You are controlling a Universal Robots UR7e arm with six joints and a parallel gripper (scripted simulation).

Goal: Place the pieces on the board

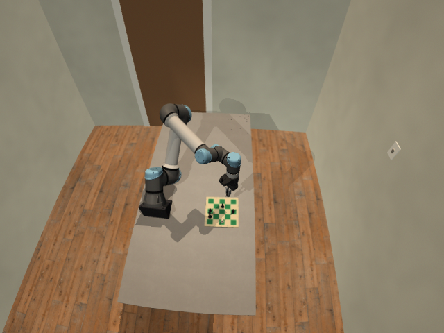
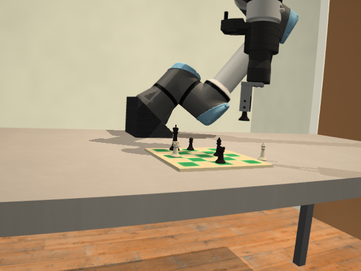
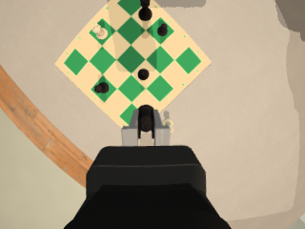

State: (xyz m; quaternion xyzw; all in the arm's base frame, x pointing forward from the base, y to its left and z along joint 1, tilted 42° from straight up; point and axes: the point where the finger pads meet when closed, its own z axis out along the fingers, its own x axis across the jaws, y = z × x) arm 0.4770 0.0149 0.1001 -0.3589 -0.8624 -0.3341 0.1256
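The chessboard is 13 cm below my hand, 8 cm to the right of it and 4 cm behind it. From my hand the other things lie so: black queen: 1 cm below; then black pawn: 12 cm behind, 11 cm below, 7 cm to the right; then black king: 12 cm to the right, 11 cm behind, 9 cm below.
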